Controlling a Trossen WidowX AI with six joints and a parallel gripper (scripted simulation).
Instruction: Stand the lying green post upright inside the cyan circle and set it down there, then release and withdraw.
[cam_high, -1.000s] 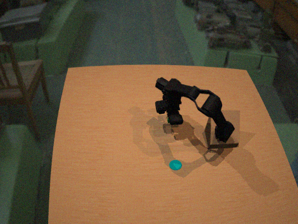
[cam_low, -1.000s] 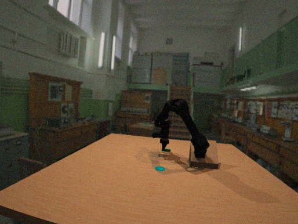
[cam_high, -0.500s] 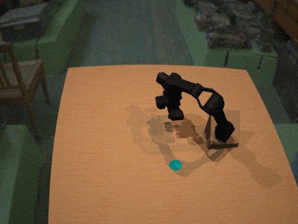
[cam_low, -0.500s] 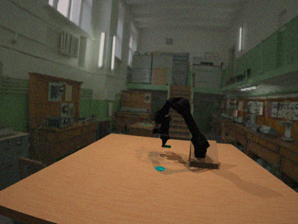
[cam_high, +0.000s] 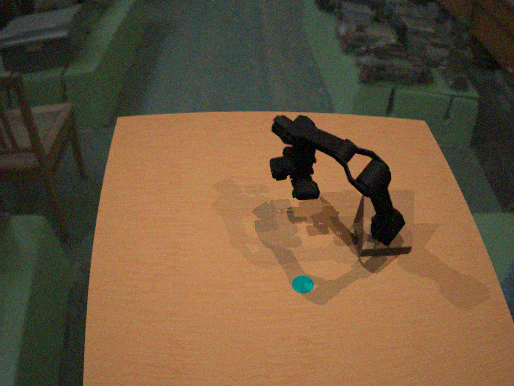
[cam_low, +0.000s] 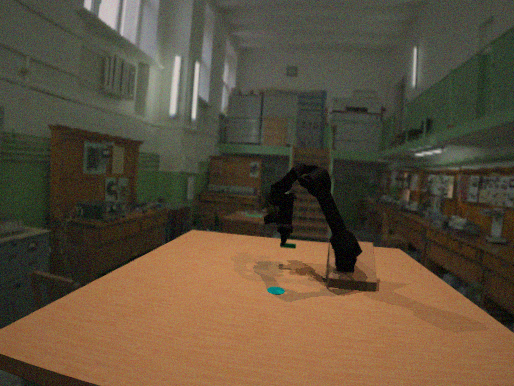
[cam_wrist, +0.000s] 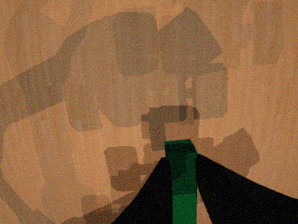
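My gripper tip is 250 mm to the right of the cyan circle and 100 mm above it. Also, from my gripper tip: green post 20 mm behind.
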